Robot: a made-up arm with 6 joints. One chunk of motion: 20 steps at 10 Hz.
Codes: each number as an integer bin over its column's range. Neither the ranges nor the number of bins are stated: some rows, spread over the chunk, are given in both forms.
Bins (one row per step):
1: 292 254 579 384 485 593
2: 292 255 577 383 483 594
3: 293 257 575 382 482 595
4: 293 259 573 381 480 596
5: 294 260 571 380 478 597
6: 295 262 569 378 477 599
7: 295 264 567 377 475 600
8: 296 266 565 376 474 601
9: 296 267 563 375 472 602
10: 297 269 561 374 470 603
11: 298 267 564 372 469 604
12: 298 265 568 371 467 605
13: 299 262 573 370 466 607
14: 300 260 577 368 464 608
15: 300 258 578 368 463 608
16: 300 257 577 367 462 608
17: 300 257 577 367 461 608
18: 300 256 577 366 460 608
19: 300 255 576 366 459 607
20: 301 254 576 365 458 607
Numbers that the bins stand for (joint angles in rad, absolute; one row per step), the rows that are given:
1: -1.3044 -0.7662 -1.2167 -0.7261 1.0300 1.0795
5: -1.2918 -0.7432 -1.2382 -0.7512 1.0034 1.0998
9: -1.2793 -0.7164 -1.2596 -0.7826 0.9807 1.1252
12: -1.2667 -0.7240 -1.2462 -0.8078 0.9617 1.1404
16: -1.2541 -0.7547 -1.2221 -0.8329 0.9427 1.1556
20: -1.2478 -0.7662 -1.2248 -0.8455 0.9276 1.1506
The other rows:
2: -1.3044 -0.7624 -1.2221 -0.7324 1.0224 1.0846
3: -1.2981 -0.7547 -1.2275 -0.7386 1.0186 1.0897
4: -1.2981 -0.7470 -1.2328 -0.7449 1.0110 1.0947
6: -1.2855 -0.7355 -1.2436 -0.7638 0.9996 1.1100
7: -1.2855 -0.7279 -1.2489 -0.7701 0.9921 1.1150
8: -1.2793 -0.7202 -1.2543 -0.7764 0.9883 1.1201
10: -1.2730 -0.7087 -1.2650 -0.7889 0.9731 1.1303
11: -1.2667 -0.7164 -1.2570 -0.8015 0.9693 1.1353
13: -1.2604 -0.7355 -1.2328 -0.8141 0.9579 1.1506
14: -1.2541 -0.7432 -1.2221 -0.8266 0.9503 1.1556
15: -1.2541 -0.7509 -1.2194 -0.8266 0.9465 1.1556
17: -1.2541 -0.7547 -1.2221 -0.8329 0.9389 1.1556
18: -1.2541 -0.7585 -1.2221 -0.8392 0.9351 1.1556
19: -1.2541 -0.7624 -1.2248 -0.8392 0.9314 1.1506

